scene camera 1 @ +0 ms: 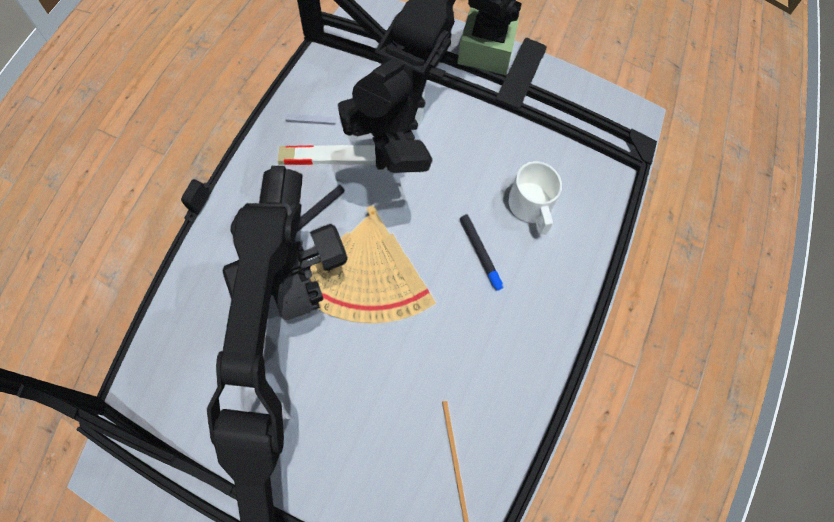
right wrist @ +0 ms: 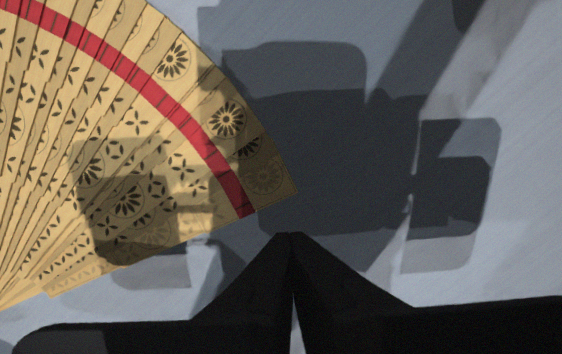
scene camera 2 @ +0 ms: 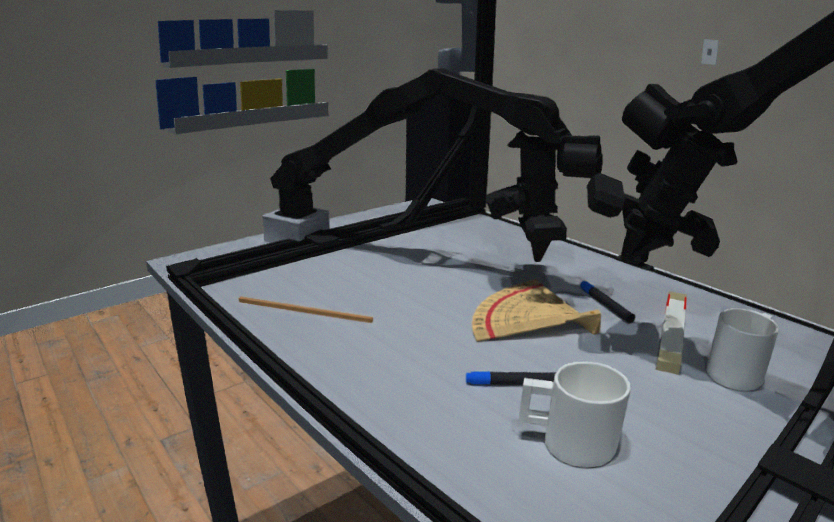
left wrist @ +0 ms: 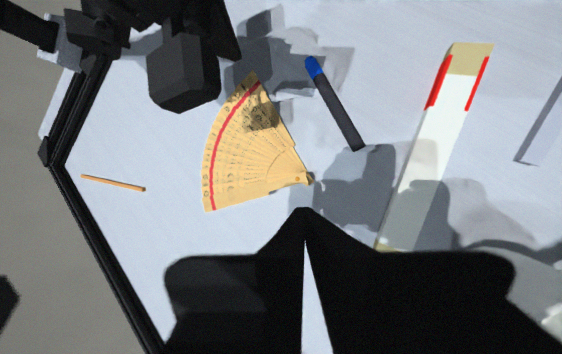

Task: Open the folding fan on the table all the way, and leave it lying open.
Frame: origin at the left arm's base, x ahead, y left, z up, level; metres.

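Seen in the pictures: left gripper, fingertip midpoint: [scene camera 1: 379,167] [scene camera 2: 623,259] [left wrist: 302,213]; right gripper, fingertip midpoint: [right wrist: 289,245] [scene camera 2: 537,260] [left wrist: 238,57]; left arm's base, link origin: [scene camera 1: 490,28]; right arm's base, link origin: [scene camera 2: 295,212] [left wrist: 50,37].
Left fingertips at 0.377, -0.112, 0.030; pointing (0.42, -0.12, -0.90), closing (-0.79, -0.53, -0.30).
Observation:
Offsets run from my left fingertips to a thing's middle, as dx, dy, dz.
The tan folding fan {+0.149, +0.025, -0.125} [scene camera 1: 387,277] [scene camera 2: 517,315] [left wrist: 240,155] [right wrist: 115,90] lies on the table, spread to roughly a quarter circle, with a red band near its outer edge and its pivot at the narrow end. My right gripper [scene camera 2: 539,258] [right wrist: 289,245] is shut and empty, above the table beside one outer corner of the fan. In scene camera 1 its arm hides that side of the fan. My left gripper [scene camera 2: 633,257] [left wrist: 302,213] is shut and empty, raised off the table beyond the pivot end. In scene camera 1 both pairs of fingertips are hard to make out.
One blue-capped black marker {+0.048, +0.187, -0.122} [scene camera 1: 480,249] [scene camera 2: 517,378] lies beside the fan, another {+0.054, -0.111, -0.122} [scene camera 1: 323,206] [scene camera 2: 609,302] [left wrist: 337,110] near its pivot. A white box with red marks {-0.072, -0.087, -0.122} [scene camera 1: 326,153] [scene camera 2: 673,326] [left wrist: 447,120], white mugs {-0.056, +0.259, -0.082} [scene camera 2: 593,424] {-0.189, -0.027, -0.082} [scene camera 2: 738,357] and a wooden stick {+0.414, +0.234, -0.126} [scene camera 1: 454,455] [scene camera 2: 305,309] [left wrist: 112,183] are around.

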